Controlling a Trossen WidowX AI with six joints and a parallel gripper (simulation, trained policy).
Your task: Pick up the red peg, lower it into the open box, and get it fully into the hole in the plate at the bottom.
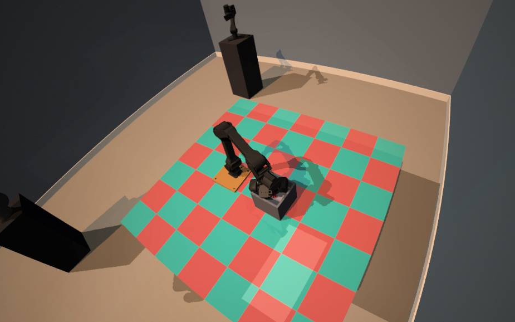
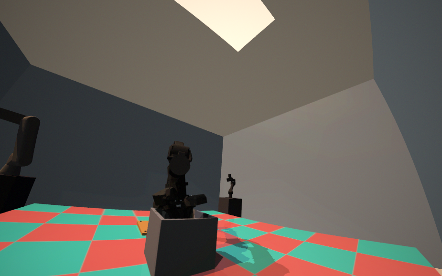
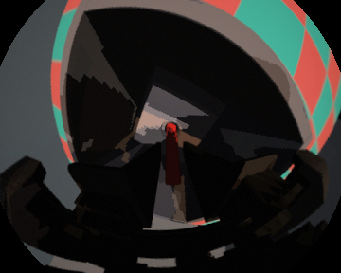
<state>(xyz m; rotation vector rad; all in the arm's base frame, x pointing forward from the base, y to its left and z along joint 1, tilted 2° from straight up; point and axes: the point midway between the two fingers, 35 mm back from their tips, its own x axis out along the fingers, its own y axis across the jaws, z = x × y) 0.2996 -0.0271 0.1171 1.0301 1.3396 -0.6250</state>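
Right now my gripper tip is right at the red peg. Round my gripper tip: light grey plate (1 cm ahead, 1 cm to the right, 4 cm below).
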